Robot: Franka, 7 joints.
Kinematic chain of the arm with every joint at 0, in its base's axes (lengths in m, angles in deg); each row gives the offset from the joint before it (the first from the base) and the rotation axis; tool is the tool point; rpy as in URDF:
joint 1: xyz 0 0 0.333 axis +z
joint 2: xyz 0 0 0 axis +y
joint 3: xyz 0 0 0.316 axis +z
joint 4: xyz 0.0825 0 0 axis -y
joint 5: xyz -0.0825 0 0.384 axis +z
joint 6: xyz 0 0 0 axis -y
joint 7: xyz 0.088 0 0 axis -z
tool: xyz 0 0 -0.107 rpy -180 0 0
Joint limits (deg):
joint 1: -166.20..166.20
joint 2: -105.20..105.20
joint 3: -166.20..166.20
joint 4: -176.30..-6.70
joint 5: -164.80..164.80
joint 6: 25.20..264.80
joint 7: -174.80..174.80
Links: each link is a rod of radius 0.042 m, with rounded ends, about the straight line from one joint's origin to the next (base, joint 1, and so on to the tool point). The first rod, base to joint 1, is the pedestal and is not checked.
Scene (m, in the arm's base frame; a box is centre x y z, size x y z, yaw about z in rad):
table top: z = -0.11
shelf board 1: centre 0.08 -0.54 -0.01 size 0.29 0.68 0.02 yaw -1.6
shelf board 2: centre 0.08 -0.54 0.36 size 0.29 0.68 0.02 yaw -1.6
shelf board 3: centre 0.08 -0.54 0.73 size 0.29 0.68 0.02 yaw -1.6
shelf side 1: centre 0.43 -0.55 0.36 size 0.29 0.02 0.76 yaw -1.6
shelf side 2: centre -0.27 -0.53 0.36 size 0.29 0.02 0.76 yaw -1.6
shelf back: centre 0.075 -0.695 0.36 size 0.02 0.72 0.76 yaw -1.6
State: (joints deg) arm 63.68 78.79 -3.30 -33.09 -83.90 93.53 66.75
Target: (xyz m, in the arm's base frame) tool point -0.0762 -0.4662 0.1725
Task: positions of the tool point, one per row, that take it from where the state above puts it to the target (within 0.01 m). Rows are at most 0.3 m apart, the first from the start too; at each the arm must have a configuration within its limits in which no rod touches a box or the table.
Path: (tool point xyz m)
1: 0.2558 0.7335 0.1386
2: 0.0158 0.7388 0.0886
3: -0.2264 0.6585 0.0632
4: -0.4271 0.4941 0.0630
5: -0.5465 0.2701 0.0837
6: -0.5136 0.0899 0.0306
7: -0.4355 -0.0717 0.0214
8: -0.3247 -0.1944 0.0498
9: -0.1973 -0.2654 0.1047
10: -0.0708 -0.2803 0.1725
11: -0.0841 -0.3762 0.1770
12: -0.0762 -0.4662 0.1725

